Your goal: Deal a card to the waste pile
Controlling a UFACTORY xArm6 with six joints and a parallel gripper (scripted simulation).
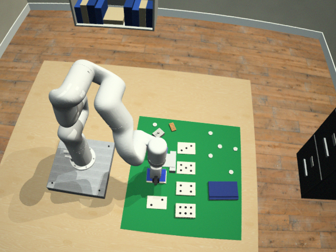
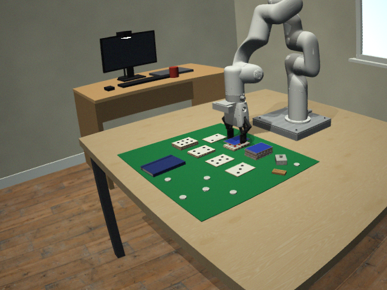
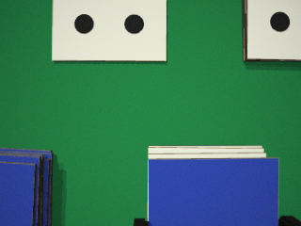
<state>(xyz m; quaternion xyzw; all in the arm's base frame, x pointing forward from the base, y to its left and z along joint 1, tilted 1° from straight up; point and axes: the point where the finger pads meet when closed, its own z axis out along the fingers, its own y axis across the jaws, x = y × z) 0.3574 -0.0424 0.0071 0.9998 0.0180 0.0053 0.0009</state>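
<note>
Right now the two-pip card is 10 mm ahead of my hand, 130 mm to the right of it and 40 mm below it. The rest, counted from my hand: grey knobbed block (10 mm behind, 230 mm to the left, 20 mm below); green mat (140 mm ahead, 30 mm to the left, 50 mm below); blue book (320 mm ahead, 50 mm to the right, 30 mm below).
</note>
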